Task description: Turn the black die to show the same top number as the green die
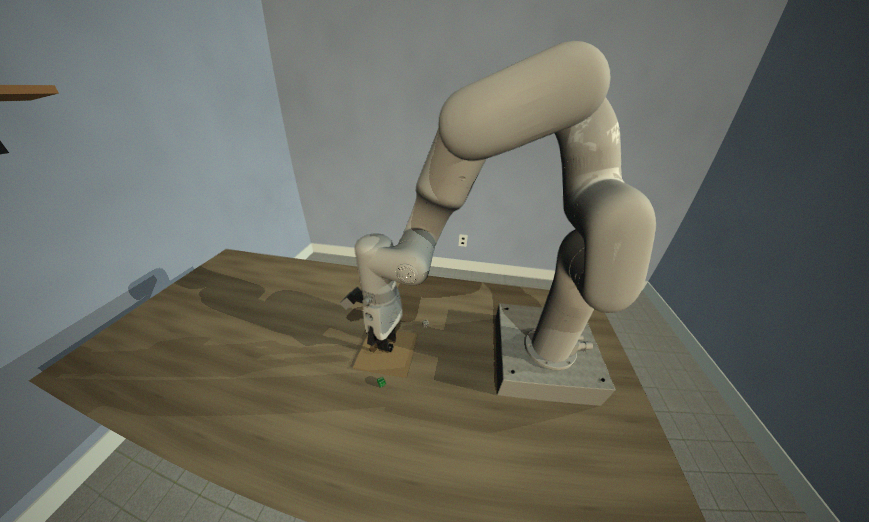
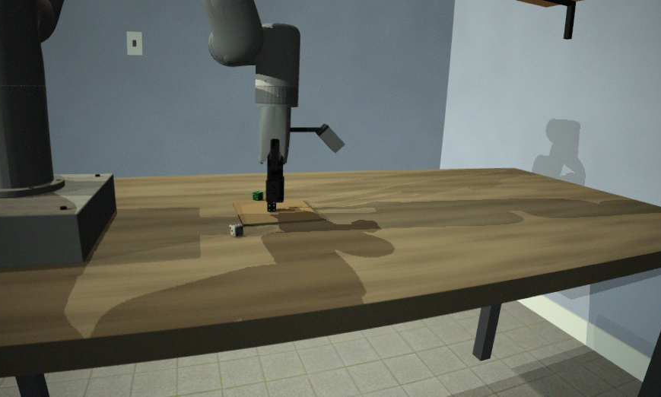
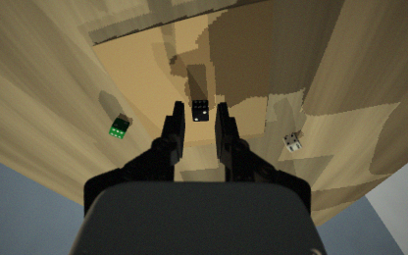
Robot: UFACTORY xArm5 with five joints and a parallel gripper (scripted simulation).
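The black die lies 3 cm below my hand and 1 cm behind it. The rest, counted from my hand: green die 10 cm to the left, 4 cm below, 1 cm behind; white die 10 cm to the right, 9 cm behind, 4 cm below; tan mat 4 cm below.
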